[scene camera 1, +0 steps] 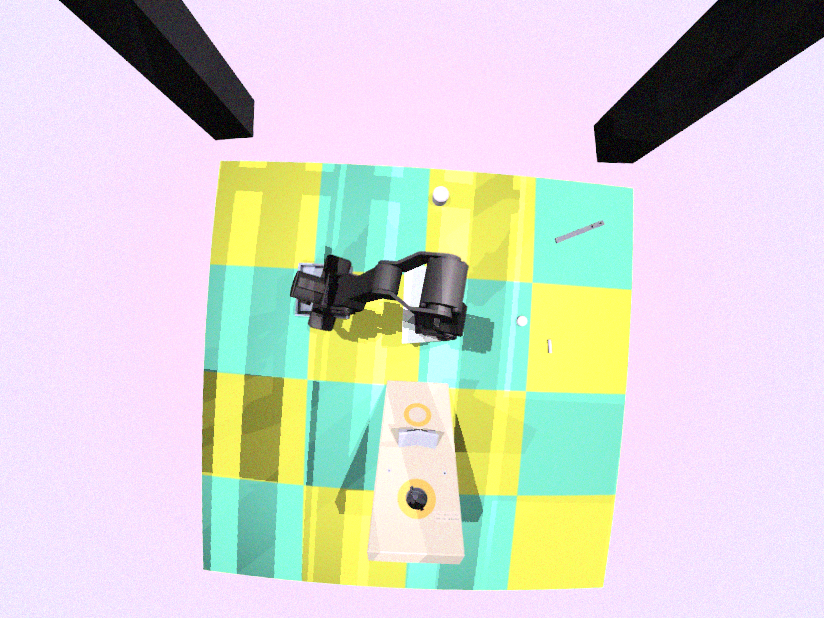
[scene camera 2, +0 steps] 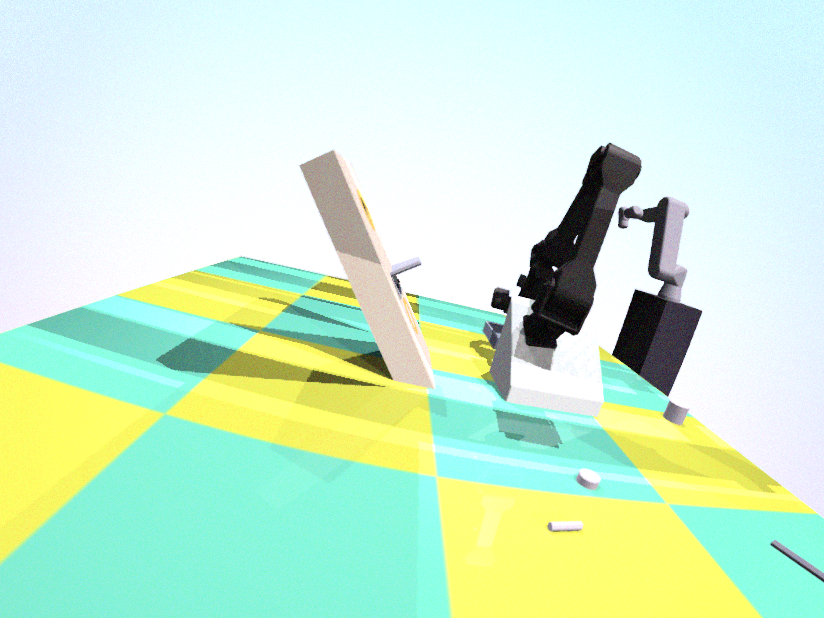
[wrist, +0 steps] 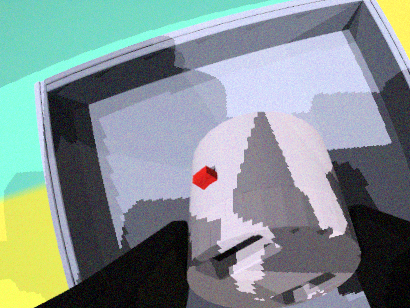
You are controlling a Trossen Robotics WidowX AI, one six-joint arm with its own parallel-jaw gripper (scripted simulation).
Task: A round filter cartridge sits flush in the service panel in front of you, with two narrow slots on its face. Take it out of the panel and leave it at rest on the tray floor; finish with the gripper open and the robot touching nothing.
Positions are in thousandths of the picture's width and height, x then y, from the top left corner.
Scene:
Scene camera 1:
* my gripper: 391, 470
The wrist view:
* my gripper: 657, 745
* round filter cartridge: 650, 696
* grey tray: 287, 437

